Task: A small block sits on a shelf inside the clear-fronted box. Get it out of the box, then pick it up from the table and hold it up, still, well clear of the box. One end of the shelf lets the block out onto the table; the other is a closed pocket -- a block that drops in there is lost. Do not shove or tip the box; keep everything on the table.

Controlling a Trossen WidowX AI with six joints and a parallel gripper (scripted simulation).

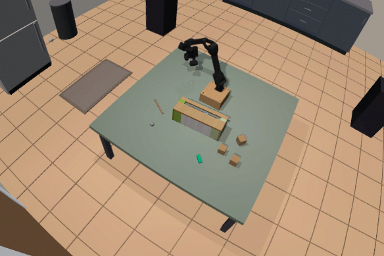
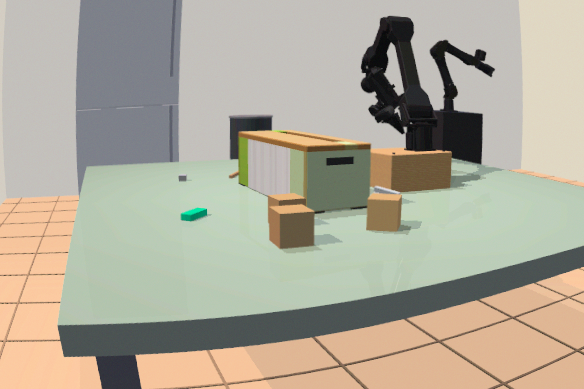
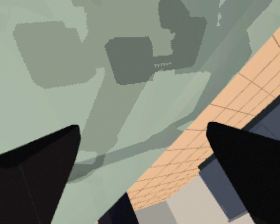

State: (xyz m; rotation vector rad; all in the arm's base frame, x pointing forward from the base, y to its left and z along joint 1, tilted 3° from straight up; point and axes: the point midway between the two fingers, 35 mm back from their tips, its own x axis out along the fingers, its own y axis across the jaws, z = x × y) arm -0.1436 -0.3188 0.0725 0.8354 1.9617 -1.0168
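Right now the blue block is 470 mm ahead of my gripper tip, 360 mm to the left of it and 30 mm below it. Round my gripper tip: grey cube: 720 mm ahead, 60 mm to the left, 110 mm below; then wooden stick: 550 mm ahead, 10 mm to the right, 120 mm below; then box: 460 mm ahead, 330 mm to the left, 60 mm below.
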